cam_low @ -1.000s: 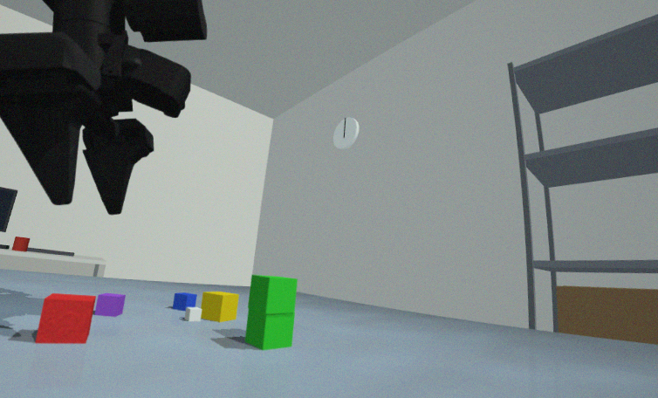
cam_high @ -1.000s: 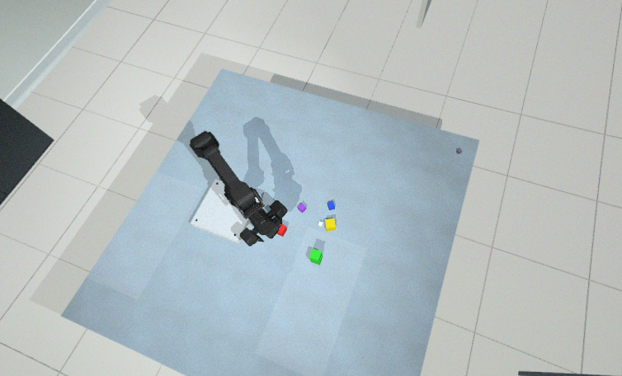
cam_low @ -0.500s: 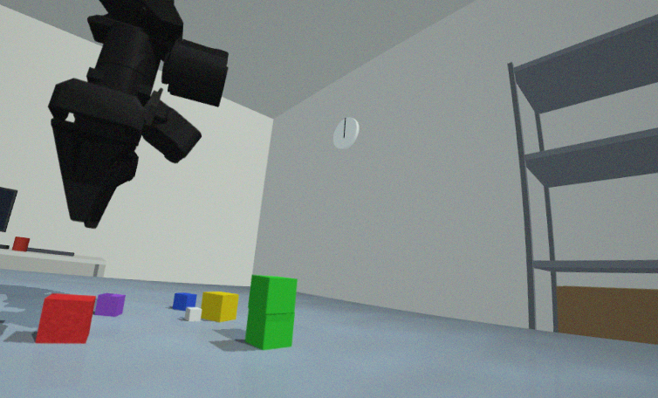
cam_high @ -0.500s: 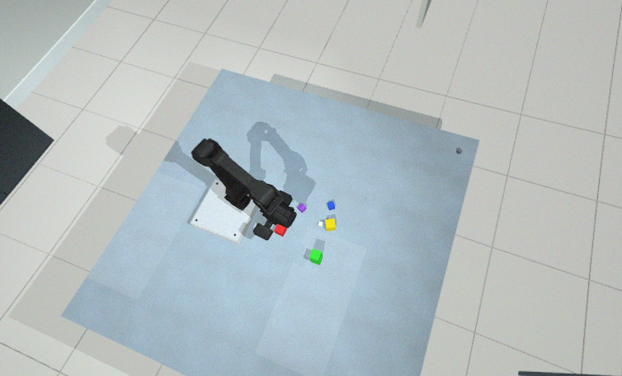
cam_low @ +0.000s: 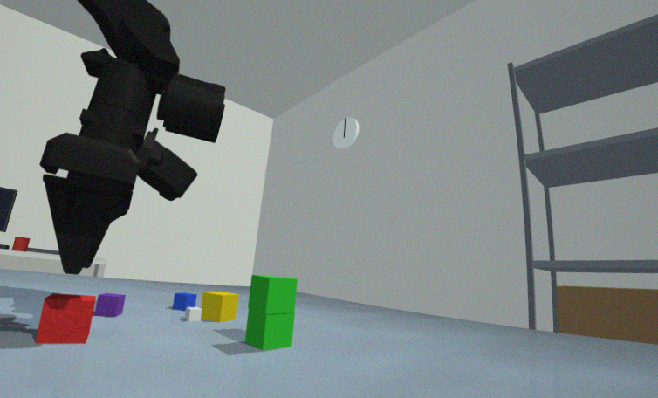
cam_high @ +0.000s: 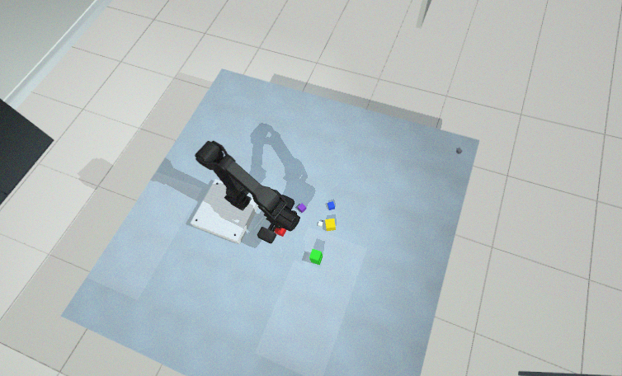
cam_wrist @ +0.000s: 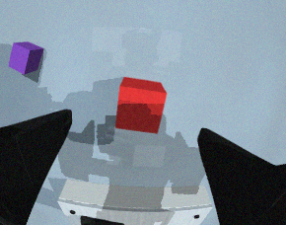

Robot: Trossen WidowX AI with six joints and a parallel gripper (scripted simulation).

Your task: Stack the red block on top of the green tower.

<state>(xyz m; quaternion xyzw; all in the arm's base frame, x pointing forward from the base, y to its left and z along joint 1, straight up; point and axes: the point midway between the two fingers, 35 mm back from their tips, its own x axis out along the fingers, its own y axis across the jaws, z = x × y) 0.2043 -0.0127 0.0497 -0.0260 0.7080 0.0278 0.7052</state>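
Right now the red block is 4 cm below my gripper tip. The rest, counted from my gripper tip: small white block: 13 cm ahead, 10 cm to the left, 5 cm below; then yellow block: 16 cm ahead, 12 cm to the left, 4 cm below; then purple block: 2 cm ahead, 12 cm to the left, 5 cm below.
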